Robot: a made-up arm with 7 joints.
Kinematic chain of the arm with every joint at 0, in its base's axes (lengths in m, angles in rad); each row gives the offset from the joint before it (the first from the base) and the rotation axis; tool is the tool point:
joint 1: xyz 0 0 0.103 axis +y
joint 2: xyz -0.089 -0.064 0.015 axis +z
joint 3: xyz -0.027 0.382 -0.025 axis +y
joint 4: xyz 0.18 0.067 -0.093 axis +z
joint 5: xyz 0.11 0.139 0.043 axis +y
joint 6: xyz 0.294 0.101 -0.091 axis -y
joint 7: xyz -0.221 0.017 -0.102 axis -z
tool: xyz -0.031 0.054 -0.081
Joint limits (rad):
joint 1: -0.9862..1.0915
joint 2: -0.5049..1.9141
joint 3: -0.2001..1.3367
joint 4: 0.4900..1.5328
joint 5: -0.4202..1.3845
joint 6: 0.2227..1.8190
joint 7: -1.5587..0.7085
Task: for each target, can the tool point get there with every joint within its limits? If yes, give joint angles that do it. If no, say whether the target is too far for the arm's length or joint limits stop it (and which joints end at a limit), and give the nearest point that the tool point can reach.
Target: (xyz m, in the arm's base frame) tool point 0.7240 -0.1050 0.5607
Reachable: no: joint limits stop it (at a limit: joint 1, joint 2, joint 3, joint 4, joint 7) | nearest point 0.7730 0.4318 0.5433 | short by 0.539 m
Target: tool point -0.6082 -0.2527 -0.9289
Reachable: yes | joints -0.6673 1.7149 0.5163 1.0355 -0.2646 1.0384 -0.5420
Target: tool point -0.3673 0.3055 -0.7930
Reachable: yes | joints -0.6668 1.1378 0.2303 0.8454 -0.0109 0.5722 -0.6679
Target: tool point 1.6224 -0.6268 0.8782
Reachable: no: too far | nearest point 0.8984 0.4437 0.5323 | short by 1.338 m
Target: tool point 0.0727 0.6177 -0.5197
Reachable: yes | joints -0.5185 0.3058 -0.0638 0.7237 0.7058 1.0209 -0.7696
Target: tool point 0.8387 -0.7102 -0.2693
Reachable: no: joint limits stop it (at a limit: joint 1, joint 2, joint 4, joint 5) | nearest point 0.2849 -0.5575 -0.4077 | short by 0.591 m
